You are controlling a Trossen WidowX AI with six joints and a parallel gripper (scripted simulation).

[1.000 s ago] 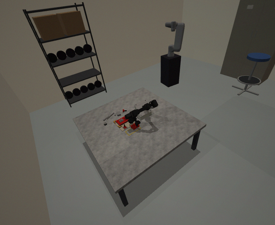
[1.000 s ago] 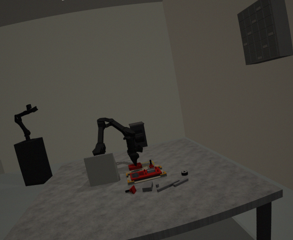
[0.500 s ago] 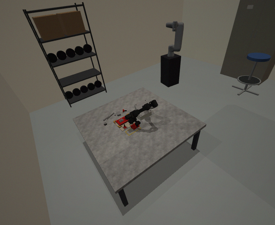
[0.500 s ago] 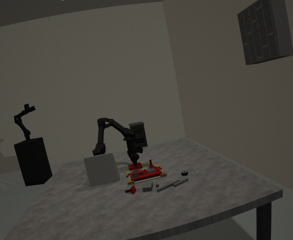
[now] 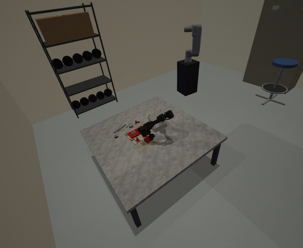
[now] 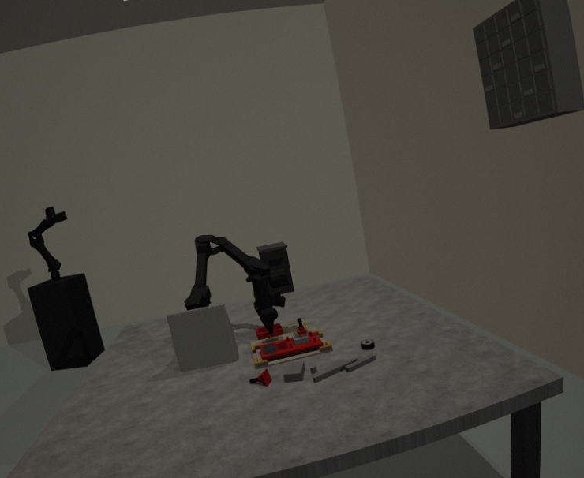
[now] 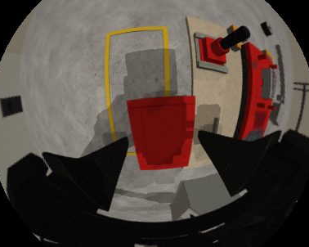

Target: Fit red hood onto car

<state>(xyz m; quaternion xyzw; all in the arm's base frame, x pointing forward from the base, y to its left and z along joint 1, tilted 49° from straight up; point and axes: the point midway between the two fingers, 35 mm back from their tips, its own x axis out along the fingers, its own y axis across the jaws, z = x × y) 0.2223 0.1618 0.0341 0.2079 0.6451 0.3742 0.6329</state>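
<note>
The red hood is right at my gripper tip. Also, from my gripper tip: black wheel 320 mm ahead, 260 mm to the right, 10 mm below.
</note>
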